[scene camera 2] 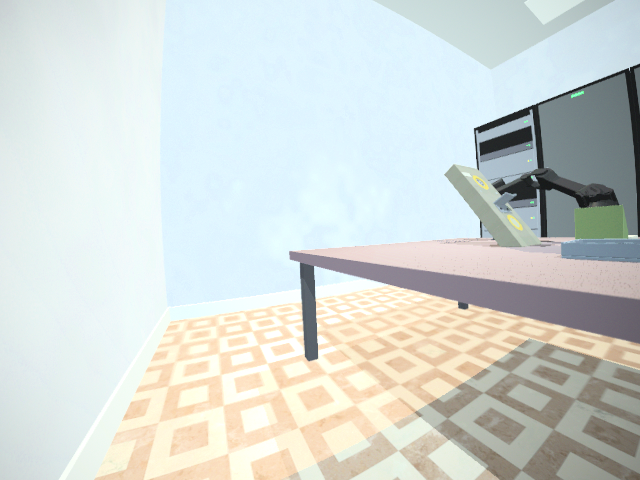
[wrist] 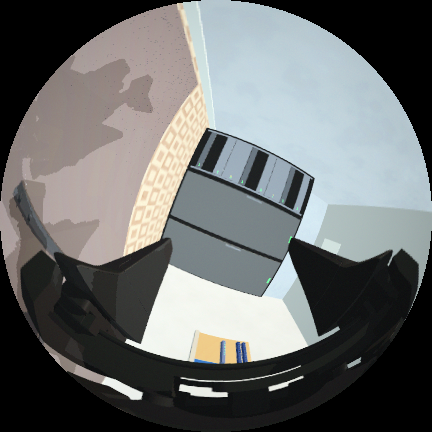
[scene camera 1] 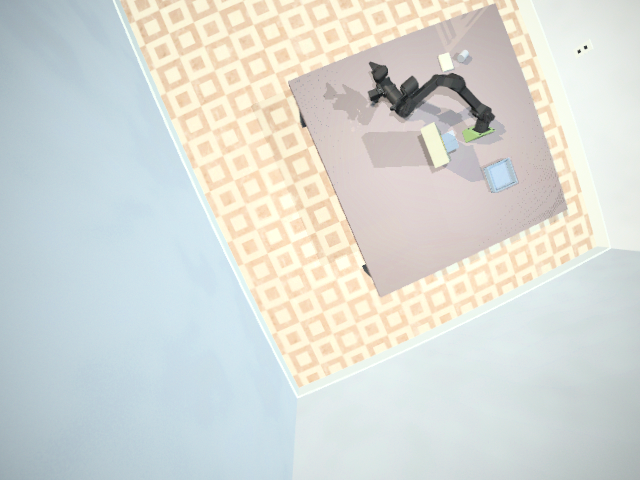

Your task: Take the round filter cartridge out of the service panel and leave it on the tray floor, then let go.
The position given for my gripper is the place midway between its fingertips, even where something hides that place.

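Note:
Thin grey bar (wrist: 24,203). Square tray (scene camera 1: 500,175). My gripper (wrist: 232,244): open, holding nothing.

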